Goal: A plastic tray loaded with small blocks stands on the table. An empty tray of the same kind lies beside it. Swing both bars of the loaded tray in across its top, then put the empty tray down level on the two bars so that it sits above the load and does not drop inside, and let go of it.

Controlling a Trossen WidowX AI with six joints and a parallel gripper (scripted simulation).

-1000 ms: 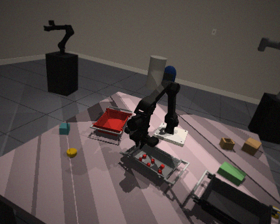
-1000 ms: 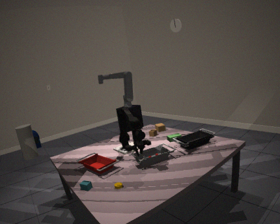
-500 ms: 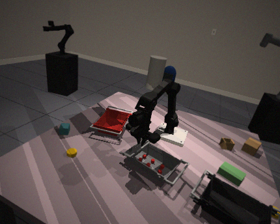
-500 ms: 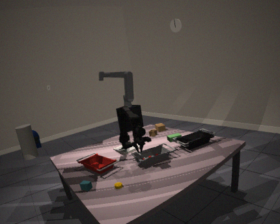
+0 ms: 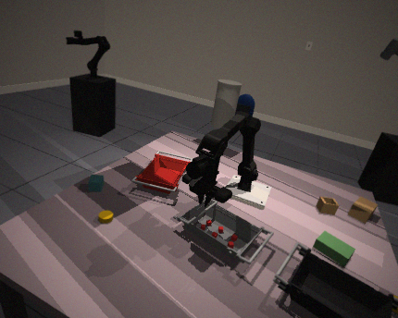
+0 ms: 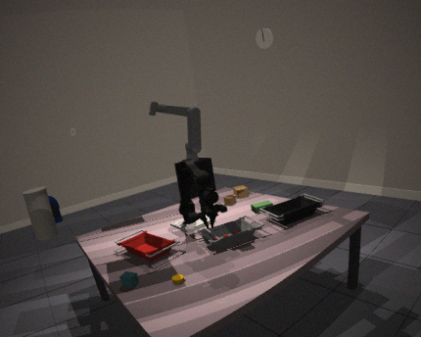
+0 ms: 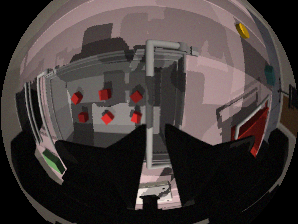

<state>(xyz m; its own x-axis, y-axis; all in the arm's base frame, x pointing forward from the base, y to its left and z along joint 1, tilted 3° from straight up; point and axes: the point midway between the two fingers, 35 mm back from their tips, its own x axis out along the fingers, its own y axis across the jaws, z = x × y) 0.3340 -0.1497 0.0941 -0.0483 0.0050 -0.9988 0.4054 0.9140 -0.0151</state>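
The red tray is 240 mm behind my gripper tip, 230 mm to the right of it and 50 mm below it. From my gripper tip the other things lie so: teal cube: 470 mm to the right, 70 mm below, 50 mm behind; green block: 510 mm to the left, 70 mm below, 50 mm behind.
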